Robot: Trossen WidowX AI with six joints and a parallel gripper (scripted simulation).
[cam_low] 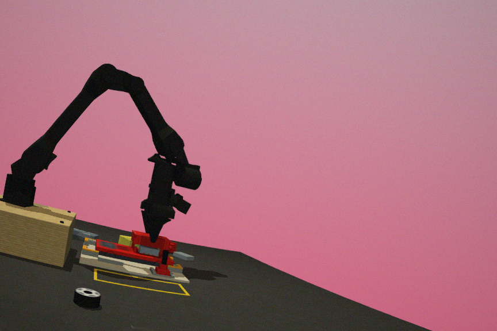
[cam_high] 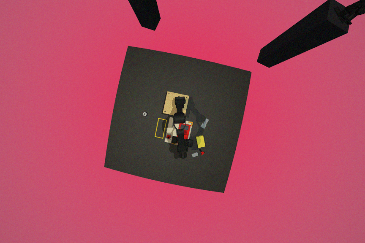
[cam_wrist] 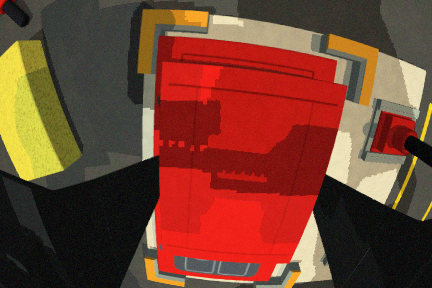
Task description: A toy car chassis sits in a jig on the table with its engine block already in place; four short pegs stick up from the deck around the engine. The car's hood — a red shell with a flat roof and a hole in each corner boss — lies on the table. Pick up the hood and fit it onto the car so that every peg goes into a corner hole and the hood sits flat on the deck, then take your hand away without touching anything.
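Right now my gripper tip is 4 cm above the engine block. The rest, counted from my gripper tip: yellow block 3 cm behind, 18 cm to the left, 5 cm below; then pale jig plate 4 cm behind, 4 cm to the right, 5 cm below; then hood right at my gripper tip.
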